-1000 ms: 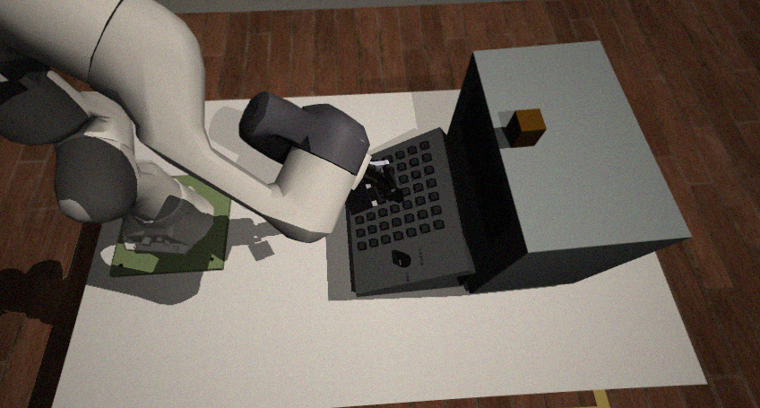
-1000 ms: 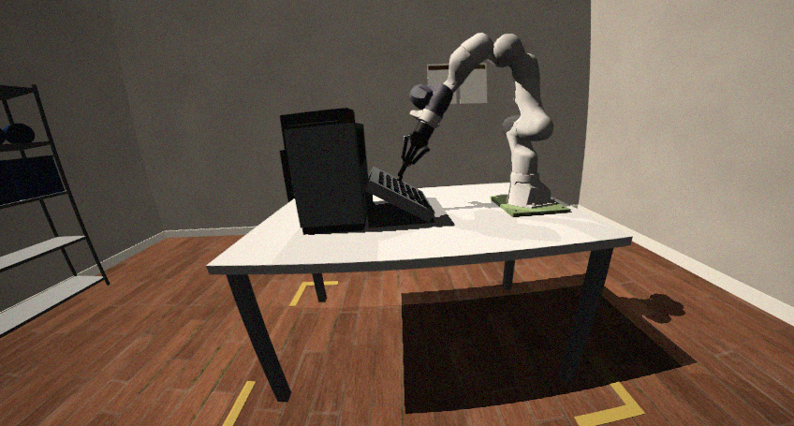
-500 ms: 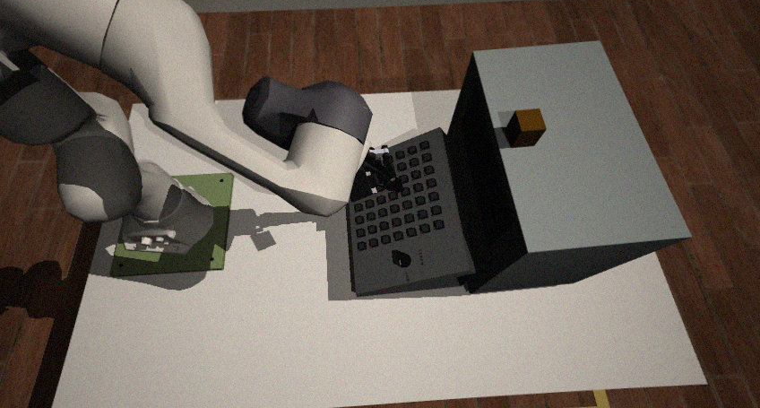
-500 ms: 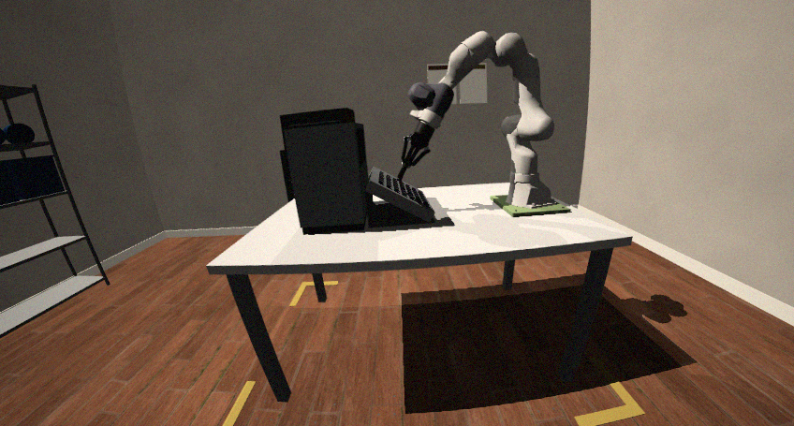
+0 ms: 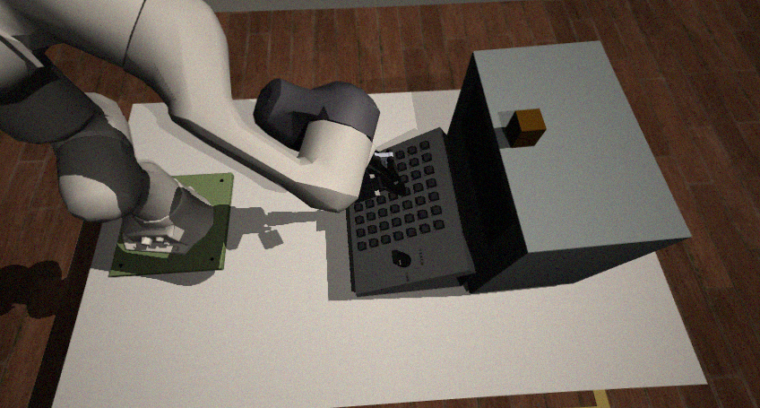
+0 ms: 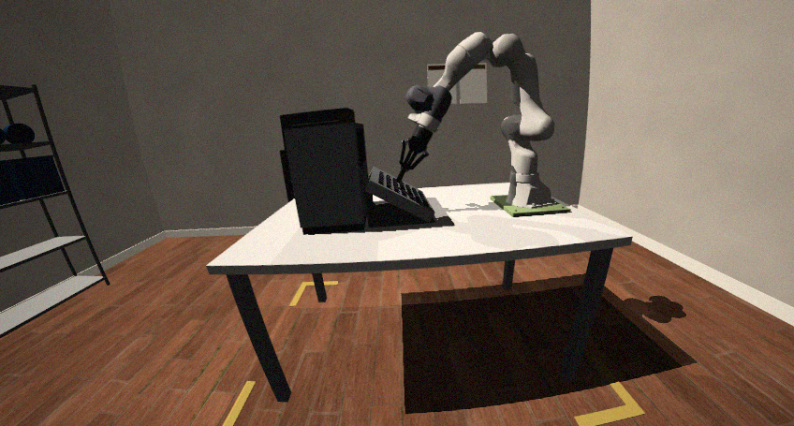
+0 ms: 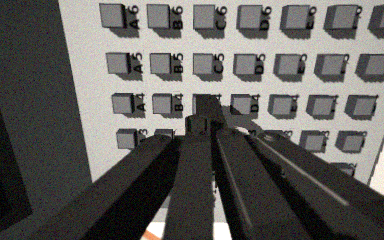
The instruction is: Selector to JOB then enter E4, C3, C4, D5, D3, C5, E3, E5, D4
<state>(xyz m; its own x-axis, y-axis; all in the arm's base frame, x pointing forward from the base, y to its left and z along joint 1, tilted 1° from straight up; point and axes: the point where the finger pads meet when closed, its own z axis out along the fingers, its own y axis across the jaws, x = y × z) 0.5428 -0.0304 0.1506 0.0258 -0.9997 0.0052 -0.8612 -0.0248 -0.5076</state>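
Right now my hand is 3 cm short of the key C5, 4 cm to the left of it and 4 cm above it. The rest, counted from my hand: a5 key: 8 cm ahead, 4 cm to the right; then c6 key: 3 cm ahead, 7 cm to the right, 4 cm below; then sloped keypad: 2 cm ahead, 5 cm to the right, 9 cm below.
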